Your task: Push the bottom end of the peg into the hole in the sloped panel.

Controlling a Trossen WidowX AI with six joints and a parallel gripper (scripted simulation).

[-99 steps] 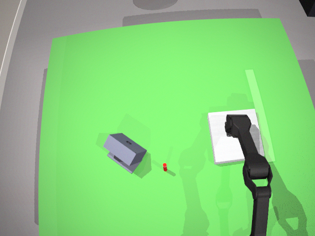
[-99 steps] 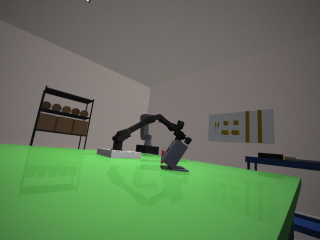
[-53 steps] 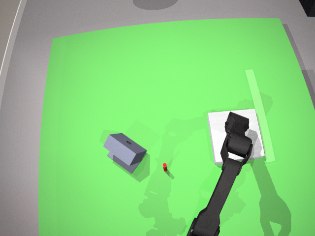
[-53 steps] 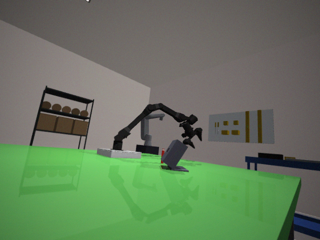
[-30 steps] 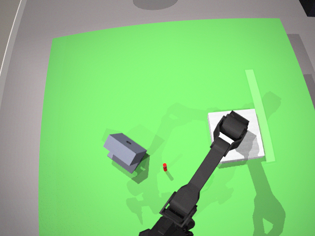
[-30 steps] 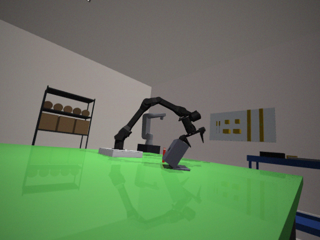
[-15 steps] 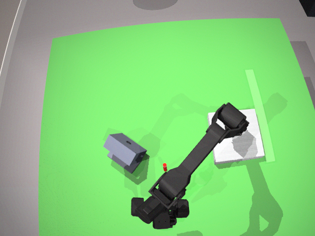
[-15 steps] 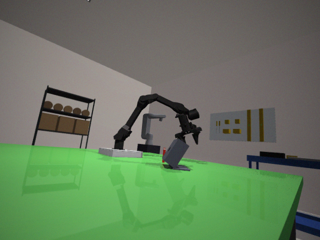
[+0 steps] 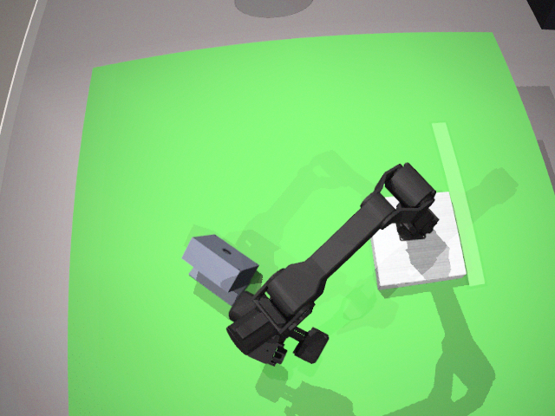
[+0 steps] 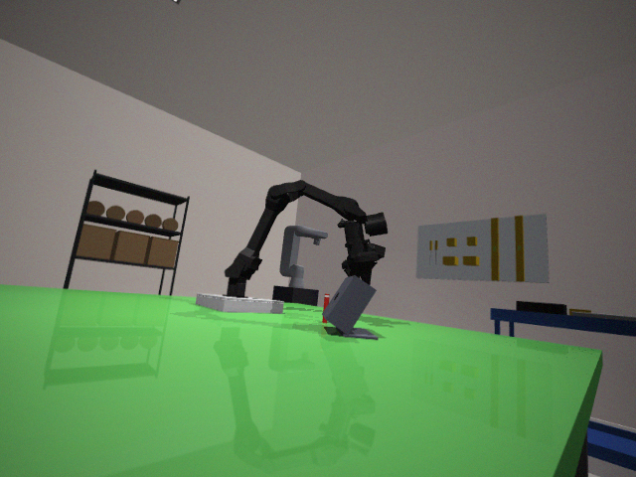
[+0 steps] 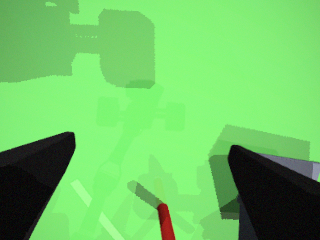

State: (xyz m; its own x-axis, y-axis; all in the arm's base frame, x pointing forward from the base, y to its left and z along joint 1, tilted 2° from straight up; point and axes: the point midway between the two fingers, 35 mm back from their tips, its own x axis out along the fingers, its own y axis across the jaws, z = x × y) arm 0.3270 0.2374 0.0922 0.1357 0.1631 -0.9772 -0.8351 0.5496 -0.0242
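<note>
Now: gripper tip 110 mm to the left of the round red peg, 50 mm above it and 40 mm past it. Round my gripper tip: grey sloped panel: 190 mm to the right, 110 mm ahead, 40 mm below.
</note>
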